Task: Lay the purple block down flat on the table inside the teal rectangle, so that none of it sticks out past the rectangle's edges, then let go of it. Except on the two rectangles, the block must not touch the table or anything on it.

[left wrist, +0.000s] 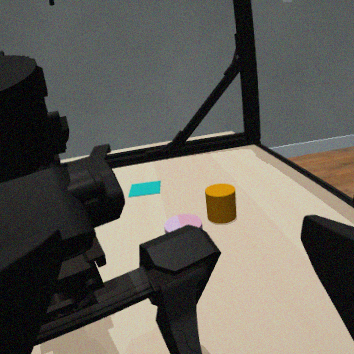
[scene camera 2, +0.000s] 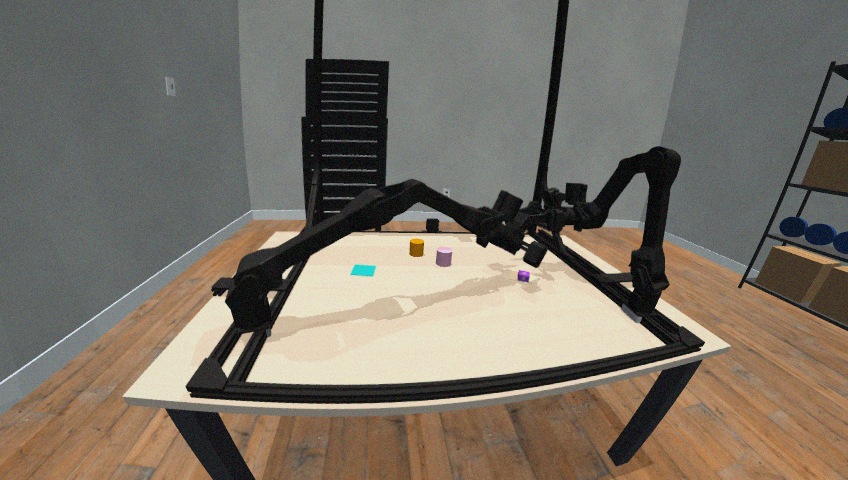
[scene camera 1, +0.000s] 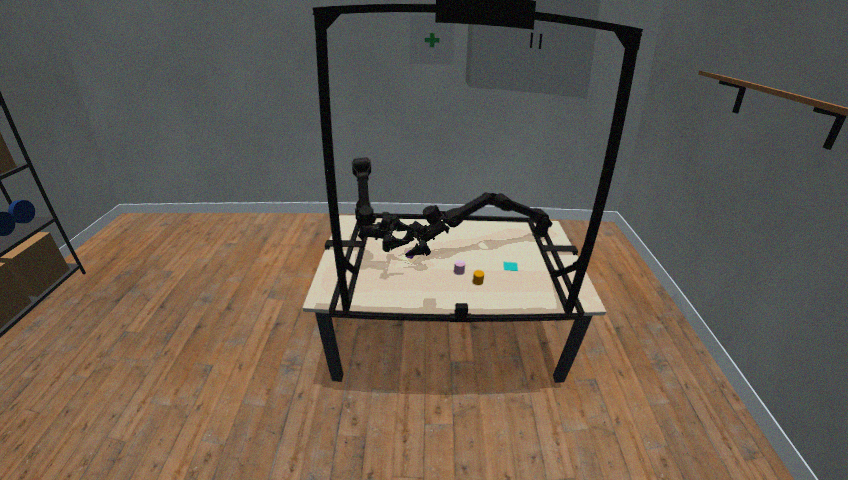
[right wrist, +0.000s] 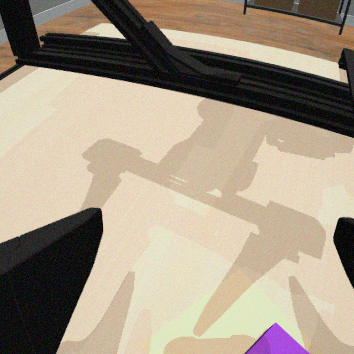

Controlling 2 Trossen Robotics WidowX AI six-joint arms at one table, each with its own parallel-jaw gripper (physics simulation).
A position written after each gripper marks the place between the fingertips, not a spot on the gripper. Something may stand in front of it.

Observation:
The left gripper (scene camera 2: 518, 215) is open and holds nothing. The right gripper (scene camera 2: 530, 252) is open, holding nothing. An orange cylinder (left wrist: 220, 198) rests on the table. Further things: a pale rectangle (right wrist: 236, 308).
The left gripper is seen too in the left wrist view (left wrist: 183, 235) and in scene camera 1 (scene camera 1: 411, 235). The right gripper shows as well in the right wrist view (right wrist: 222, 225). The right wrist view does not show the orange cylinder: it is out of frame.

